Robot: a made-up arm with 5 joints. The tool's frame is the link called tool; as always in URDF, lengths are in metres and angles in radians.
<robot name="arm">
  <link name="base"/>
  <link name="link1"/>
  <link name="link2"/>
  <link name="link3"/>
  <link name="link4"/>
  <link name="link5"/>
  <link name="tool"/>
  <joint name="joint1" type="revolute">
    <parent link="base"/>
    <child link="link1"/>
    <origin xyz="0 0 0.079" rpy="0 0 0"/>
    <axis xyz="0 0 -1"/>
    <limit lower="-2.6" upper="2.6"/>
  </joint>
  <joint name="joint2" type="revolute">
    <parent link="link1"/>
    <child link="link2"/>
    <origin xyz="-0.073 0.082 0.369" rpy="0 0 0"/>
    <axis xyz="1 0 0"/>
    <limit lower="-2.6" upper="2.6"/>
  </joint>
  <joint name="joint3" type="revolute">
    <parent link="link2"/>
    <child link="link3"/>
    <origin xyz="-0.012 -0.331 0.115" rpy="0 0 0"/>
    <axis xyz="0 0 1"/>
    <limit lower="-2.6" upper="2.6"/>
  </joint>
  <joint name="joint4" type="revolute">
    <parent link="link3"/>
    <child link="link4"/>
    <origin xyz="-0.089 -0.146 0.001" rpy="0 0 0"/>
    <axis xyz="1 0 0"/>
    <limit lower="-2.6" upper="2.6"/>
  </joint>
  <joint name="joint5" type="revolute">
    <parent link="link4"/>
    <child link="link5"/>
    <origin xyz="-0.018 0.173 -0.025" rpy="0 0 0"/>
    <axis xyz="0 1 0"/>
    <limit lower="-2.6" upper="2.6"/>
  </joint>
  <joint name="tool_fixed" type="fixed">
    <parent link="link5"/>
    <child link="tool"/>
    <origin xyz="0.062 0.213 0.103" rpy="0 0 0"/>
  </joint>
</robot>
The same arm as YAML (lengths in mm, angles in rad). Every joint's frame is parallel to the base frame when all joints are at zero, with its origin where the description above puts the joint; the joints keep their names.
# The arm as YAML. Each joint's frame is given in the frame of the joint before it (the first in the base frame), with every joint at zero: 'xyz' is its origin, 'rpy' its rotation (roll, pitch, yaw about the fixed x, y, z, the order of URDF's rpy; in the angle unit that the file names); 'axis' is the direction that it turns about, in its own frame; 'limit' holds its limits. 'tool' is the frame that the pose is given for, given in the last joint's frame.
units:
  length: mm
  angle: rad
joints:
  - name: joint1
    type: revolute
    origin:
      xyz: [0.0, 0.0, 79.0]
      rpy: [0.0, 0.0, 0.0]
    axis: [0.0, 0.0, -1.0]
    limit:
      lower: -2.6
      upper: 2.6
  - name: joint2
    type: revolute
    origin:
      xyz: [-73.0, 82.0, 369.0]
      rpy: [0.0, 0.0, 0.0]
    axis: [1.0, 0.0, 0.0]
    limit:
      lower: -2.6
      upper: 2.6
  - name: joint3
    type: revolute
    origin:
      xyz: [-12.0, -331.0, 115.0]
      rpy: [0.0, 0.0, 0.0]
    axis: [0.0, 0.0, 1.0]
    limit:
      lower: -2.6
      upper: 2.6
  - name: joint4
    type: revolute
    origin:
      xyz: [-89.0, -146.0, 1.0]
      rpy: [0.0, 0.0, 0.0]
    axis: [1.0, 0.0, 0.0]
    limit:
      lower: -2.6
      upper: 2.6
  - name: joint5
    type: revolute
    origin:
      xyz: [-18.0, 173.0, -25.0]
      rpy: [0.0, 0.0, 0.0]
    axis: [0.0, 1.0, 0.0]
    limit:
      lower: -2.6
      upper: 2.6
tool:
  origin:
    xyz: [62.0, 213.0, 103.0]
    rpy: [0.0, 0.0, 0.0]

